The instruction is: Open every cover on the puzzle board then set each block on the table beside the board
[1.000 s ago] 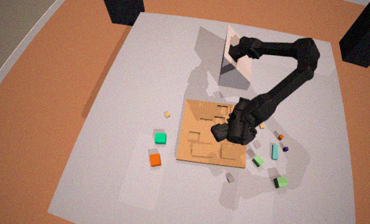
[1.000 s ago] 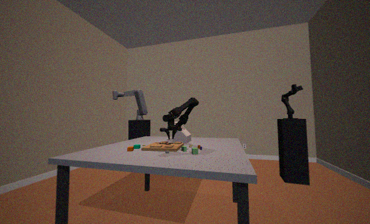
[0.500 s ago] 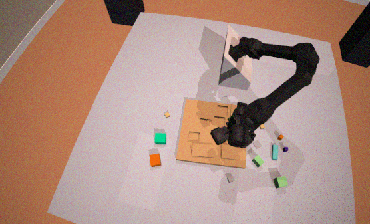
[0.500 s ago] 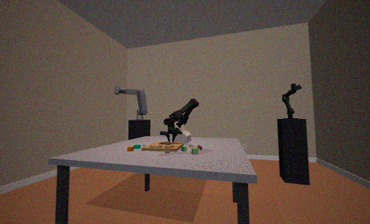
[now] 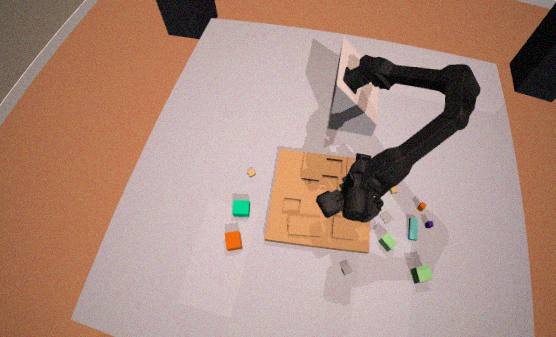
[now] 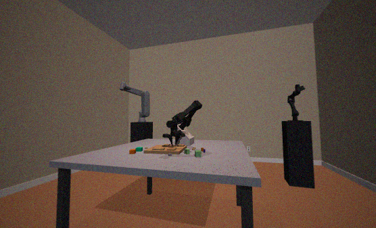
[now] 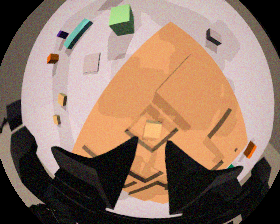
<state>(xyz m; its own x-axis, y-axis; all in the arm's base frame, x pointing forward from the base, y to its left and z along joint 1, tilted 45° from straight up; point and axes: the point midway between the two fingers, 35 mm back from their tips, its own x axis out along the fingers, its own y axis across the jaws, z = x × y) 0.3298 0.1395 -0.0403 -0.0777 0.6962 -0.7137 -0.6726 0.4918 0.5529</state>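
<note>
The tan puzzle board is 5 cm to the right of my gripper tip, 3 cm below it and 2 cm behind it. From my gripper tip the other things lie so: teal bar 22 cm to the left, 4 cm below, 1 cm ahead; tiny orange cube 23 cm to the left, 7 cm behind, 3 cm below; tiny purple cube 26 cm to the left, 3 cm below, 2 cm behind.
</note>
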